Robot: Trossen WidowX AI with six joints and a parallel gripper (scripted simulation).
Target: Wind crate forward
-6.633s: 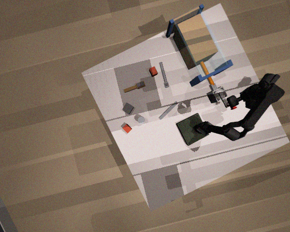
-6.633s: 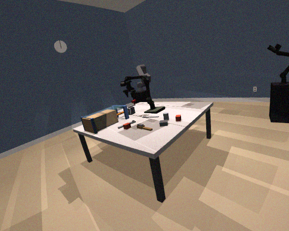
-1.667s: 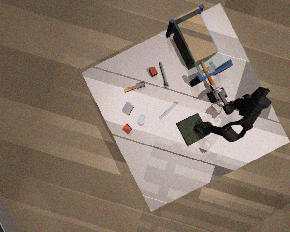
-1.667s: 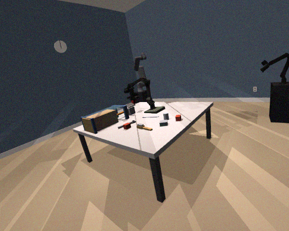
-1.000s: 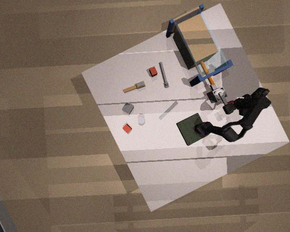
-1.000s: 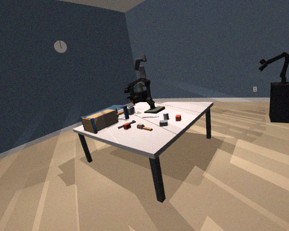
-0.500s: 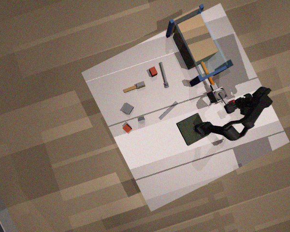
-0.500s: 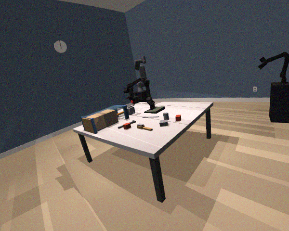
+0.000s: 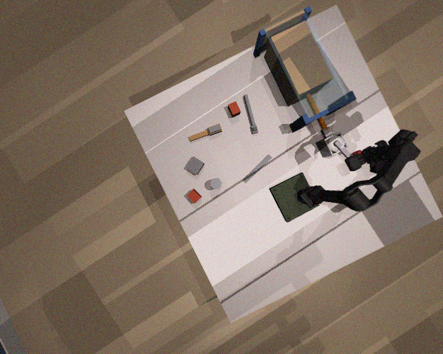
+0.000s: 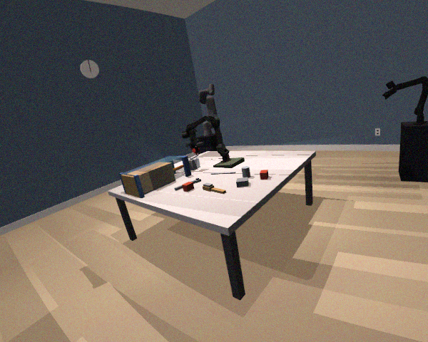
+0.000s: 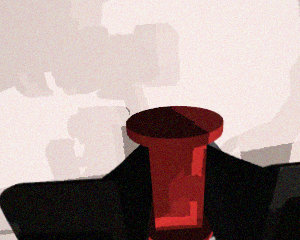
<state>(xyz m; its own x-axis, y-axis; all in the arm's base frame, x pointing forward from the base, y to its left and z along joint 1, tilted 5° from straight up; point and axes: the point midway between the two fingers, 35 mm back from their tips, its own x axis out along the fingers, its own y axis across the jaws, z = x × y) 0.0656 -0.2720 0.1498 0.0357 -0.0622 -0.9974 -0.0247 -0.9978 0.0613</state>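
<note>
Right now the winch handle is 4 cm ahead of my gripper tip, 1 cm to the left of it and 1 cm below it. Also, from my gripper tip: blue frame (26 cm ahead, 2 cm to the left, 1 cm below); red knob (2 cm above); grey winch (8 cm ahead, 2 cm to the left, 8 cm below).
</note>
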